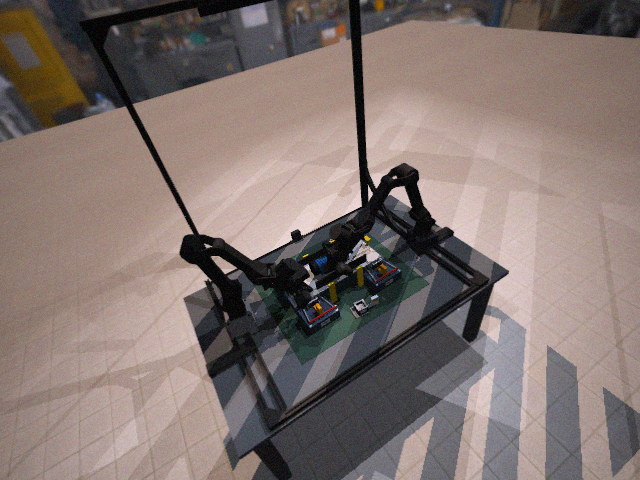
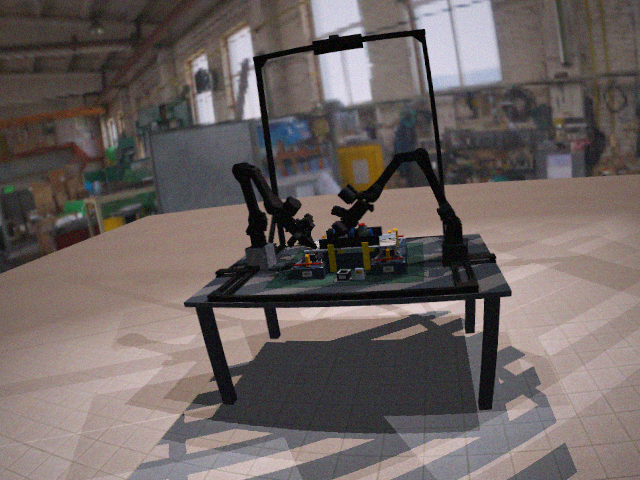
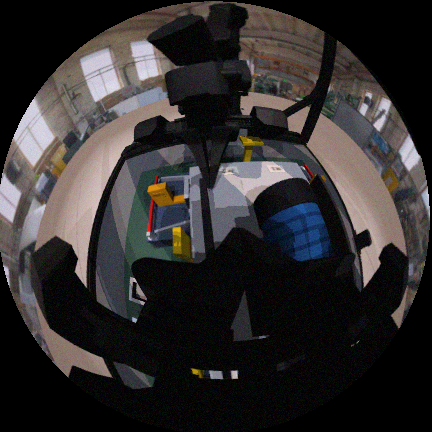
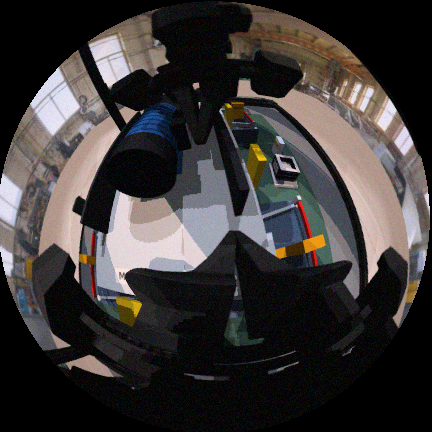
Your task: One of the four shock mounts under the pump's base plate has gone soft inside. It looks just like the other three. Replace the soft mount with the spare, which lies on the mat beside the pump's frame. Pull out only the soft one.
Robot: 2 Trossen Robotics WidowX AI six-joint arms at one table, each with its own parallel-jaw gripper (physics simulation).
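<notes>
The pump has a blue ribbed motor (image 1: 320,264) (image 3: 297,232) (image 4: 152,120) on a pale base plate (image 3: 230,200) (image 4: 200,220). Corner bays with red bars and orange tabs (image 1: 317,310) (image 3: 160,194) (image 4: 314,244) show below it. The mounts look alike or are hidden. On the mat stand a dark open box with a white rim (image 1: 358,307) (image 4: 285,167) and a small pale block (image 1: 374,299) (image 4: 278,145); I cannot tell which is the spare. My left gripper (image 3: 236,232) and my right gripper (image 4: 233,235) are shut and empty, both low over the plate; contact is unclear.
Yellow posts (image 1: 332,292) (image 2: 366,255) (image 4: 256,165) stand along the front of the frame. A black rail (image 4: 232,175) runs along the plate's front side. The green mat (image 1: 310,351) lies under the frame. Both arms lean in close together over the pump.
</notes>
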